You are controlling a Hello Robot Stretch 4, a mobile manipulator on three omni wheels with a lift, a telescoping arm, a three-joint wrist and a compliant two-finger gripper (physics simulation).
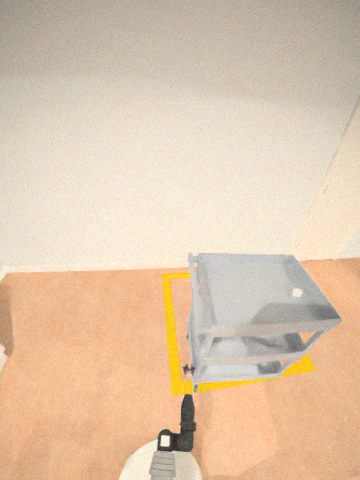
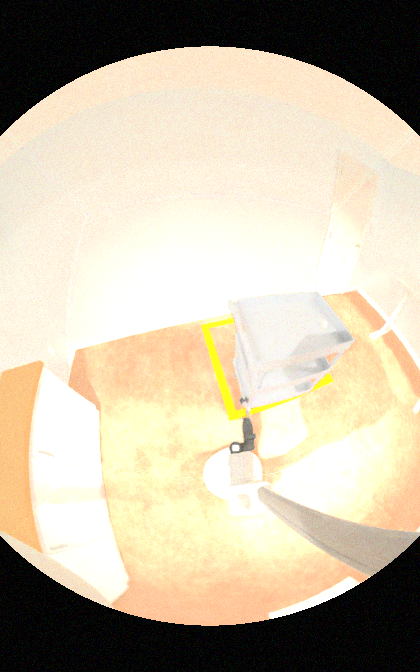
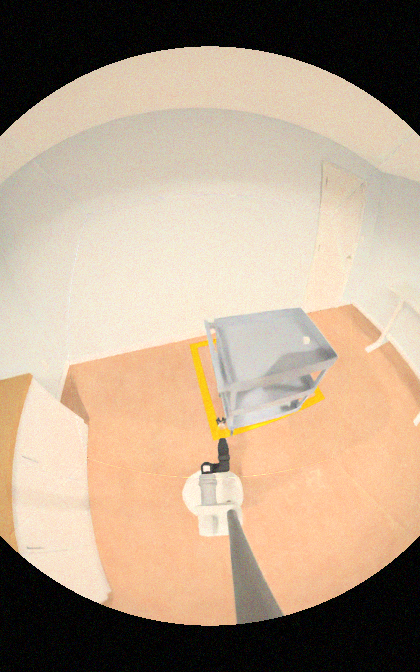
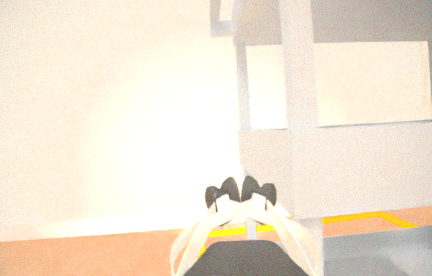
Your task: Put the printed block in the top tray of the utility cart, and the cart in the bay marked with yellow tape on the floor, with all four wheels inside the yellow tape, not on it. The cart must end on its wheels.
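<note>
The grey utility cart (image 1: 240,290) (image 2: 285,325) (image 3: 265,345) (image 4: 350,165) stands upright over the yellow tape bay (image 1: 172,340) (image 2: 218,370) (image 3: 205,390) (image 4: 350,218). The small white printed block (image 1: 297,292) (image 2: 325,324) (image 3: 306,340) lies in its top tray, toward the right side. The cart's near left wheel appears at the front tape strip; whether it touches the tape cannot be told. The other wheels are mostly hidden. My gripper (image 1: 188,369) (image 2: 244,400) (image 3: 221,421) (image 4: 240,191) is shut and empty, beside the cart's near left corner post.
A wall stands close behind the bay. A white cabinet (image 2: 65,475) (image 3: 50,475) with a wooden top is at the left. A door (image 2: 345,235) (image 3: 337,235) is at the back right. A white table leg (image 2: 382,332) (image 3: 377,345) stands by the right wall.
</note>
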